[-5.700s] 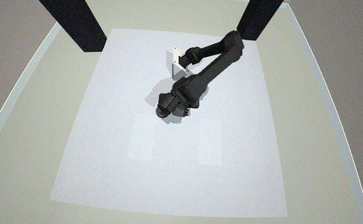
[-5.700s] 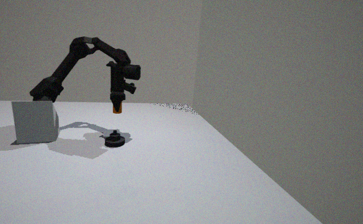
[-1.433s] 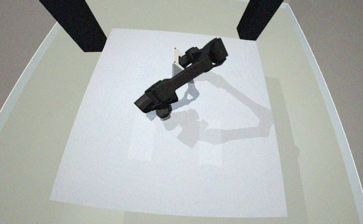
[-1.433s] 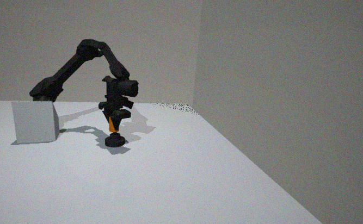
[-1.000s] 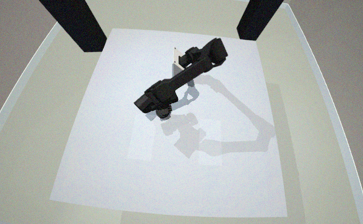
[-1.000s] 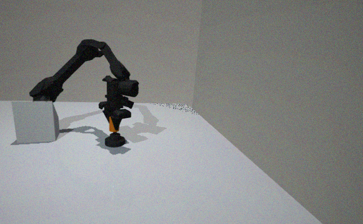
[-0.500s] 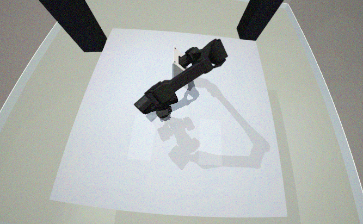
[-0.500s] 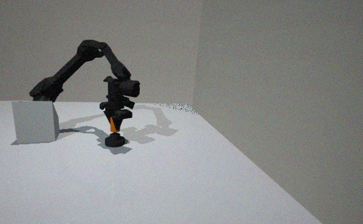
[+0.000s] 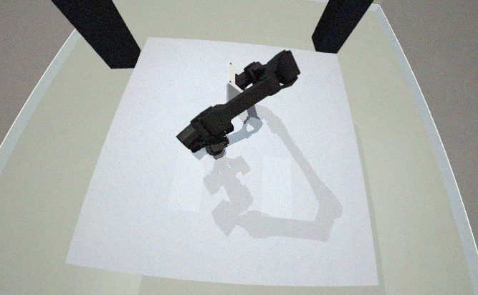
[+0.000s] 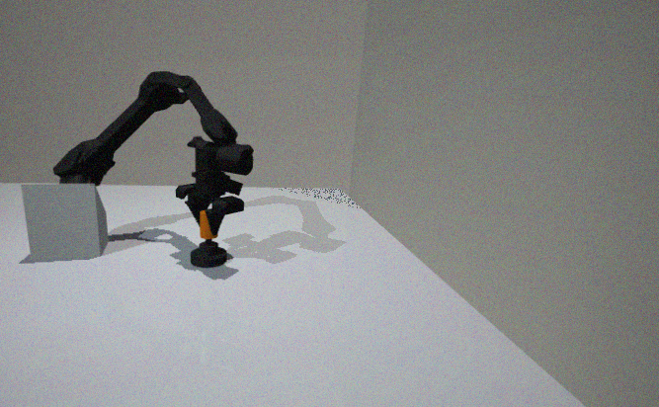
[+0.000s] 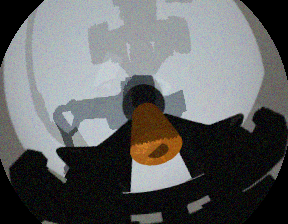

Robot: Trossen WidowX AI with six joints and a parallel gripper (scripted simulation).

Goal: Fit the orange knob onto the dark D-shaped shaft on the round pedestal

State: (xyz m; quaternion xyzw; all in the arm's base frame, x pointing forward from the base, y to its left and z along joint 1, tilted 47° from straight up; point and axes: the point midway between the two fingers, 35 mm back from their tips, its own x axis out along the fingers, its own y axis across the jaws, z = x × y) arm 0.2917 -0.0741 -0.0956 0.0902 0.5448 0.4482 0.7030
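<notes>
My gripper tip is 20 mm below the orange knob. Round my gripper tip: round black pedestal: 40 mm below.
</notes>
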